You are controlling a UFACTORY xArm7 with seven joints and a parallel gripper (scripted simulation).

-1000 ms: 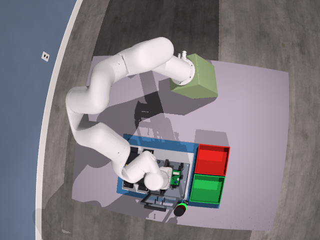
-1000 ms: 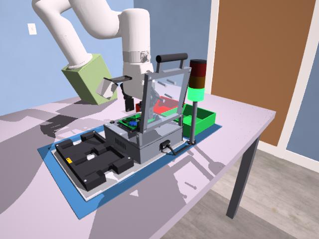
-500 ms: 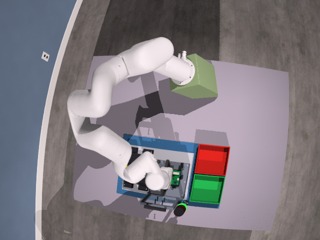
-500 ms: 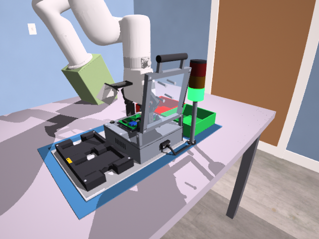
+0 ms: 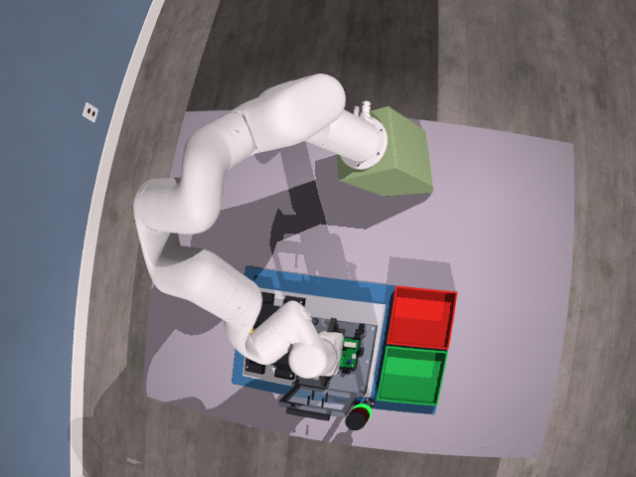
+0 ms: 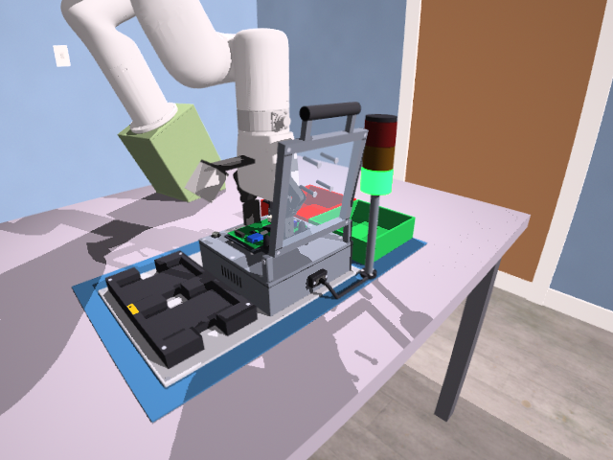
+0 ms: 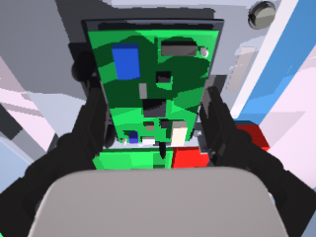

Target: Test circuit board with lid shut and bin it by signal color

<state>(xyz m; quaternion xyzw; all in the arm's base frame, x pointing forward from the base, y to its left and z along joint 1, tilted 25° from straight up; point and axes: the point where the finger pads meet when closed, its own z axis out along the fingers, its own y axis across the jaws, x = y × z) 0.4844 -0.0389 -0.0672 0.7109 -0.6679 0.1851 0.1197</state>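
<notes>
Right now the green circuit board is 1 cm below my hand. The rest, counted from my hand: clear lid 12 cm ahead, 10 cm above; green bin 4 cm ahead, 20 cm to the left, 7 cm below; plate 1 cm ahead, 1 cm to the left, 1 cm below.
</notes>
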